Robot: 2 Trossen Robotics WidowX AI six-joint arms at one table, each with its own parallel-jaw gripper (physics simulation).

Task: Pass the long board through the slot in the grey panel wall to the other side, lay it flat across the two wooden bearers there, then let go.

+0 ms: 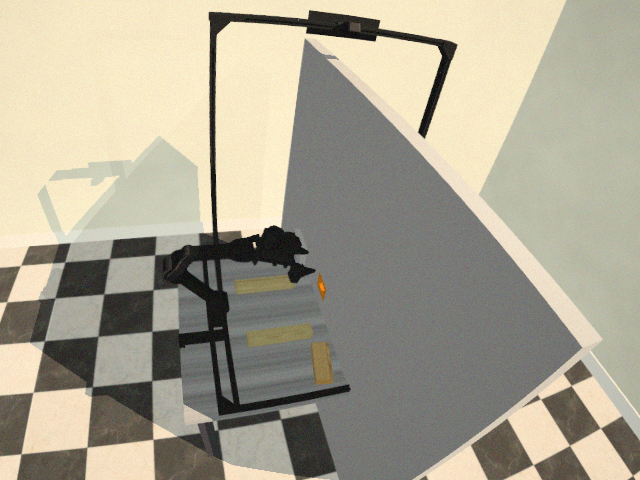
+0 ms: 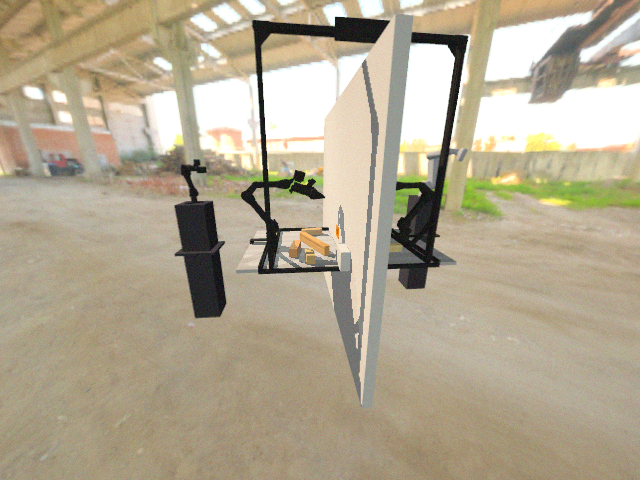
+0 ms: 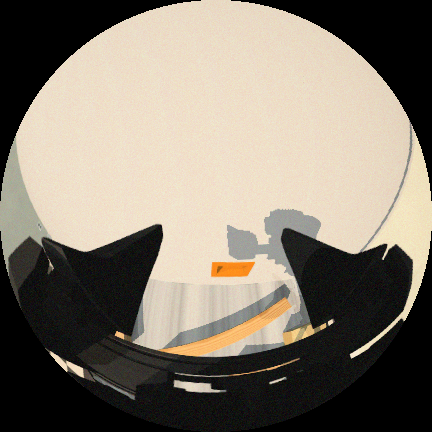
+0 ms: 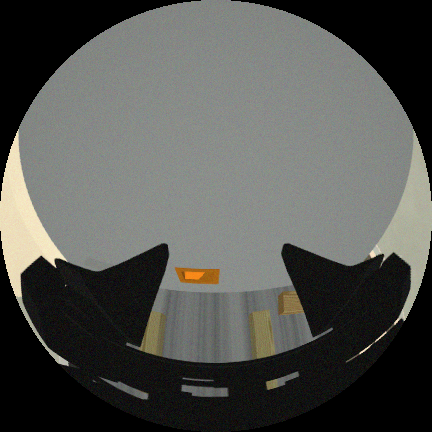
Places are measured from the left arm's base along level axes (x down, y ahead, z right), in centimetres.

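Where they show: left gripper, between the fingertips: (image 2: 324, 196) (image 3: 224, 232); right gripper, between the fingertips: (image 1: 311, 261) (image 4: 227, 250); right arm's base, origin of its link: (image 1: 217, 320) (image 2: 403, 239).
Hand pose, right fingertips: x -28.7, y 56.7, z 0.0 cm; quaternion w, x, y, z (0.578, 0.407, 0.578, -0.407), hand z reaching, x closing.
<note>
Each offset is from my right fingertips to the top centre of the thing. "pt": to the spot under its first point.
The long board {dx +24.8, dy -29.4, dz +3.9 cm} (image 2: 314, 242) (image 3: 230, 336) lies diagonally on the left arm's side of the panel wall (image 1: 403, 248) (image 2: 356, 155) (image 3: 215, 125) (image 4: 215, 140). The orange-edged slot {pt dx +23.2, dy -8.6, dz +2.0 cm} (image 1: 322, 295) (image 2: 337, 231) (image 3: 246, 267) (image 4: 212, 277) is low in the wall. Two pale wooden bearers {dx +26.2, dy +12.8, dz +15.7 cm} (image 1: 264, 284) {dx +26.2, dy +11.8, dz -10.7 cm} (image 1: 279, 335) (image 4: 154, 332) (image 4: 262, 335) lie parallel on the right arm's side. My left gripper (image 2: 319, 194) (image 3: 224, 232) is open and empty, above the board and facing the wall. My right gripper (image 1: 311, 260) (image 4: 227, 250) is open and empty, near the wall above the farther bearer.
A brown block {dx +26.9, dy -1.1, dz -25.4 cm} (image 1: 321, 363) (image 4: 290, 303) lies by the wall on the bearers' side. On the board's side are a brown block {dx +25.7, dy -41.3, dz +12.7 cm} (image 2: 294, 248), a yellowish block {dx +25.7, dy -33.2, dz +25.8 cm} (image 2: 310, 256) and a light block {pt dx +22.9, dy -17.1, dz +41.5 cm} (image 2: 343, 256) against the wall. A black frame (image 1: 212, 129) (image 2: 261, 103) rises around the table.
</note>
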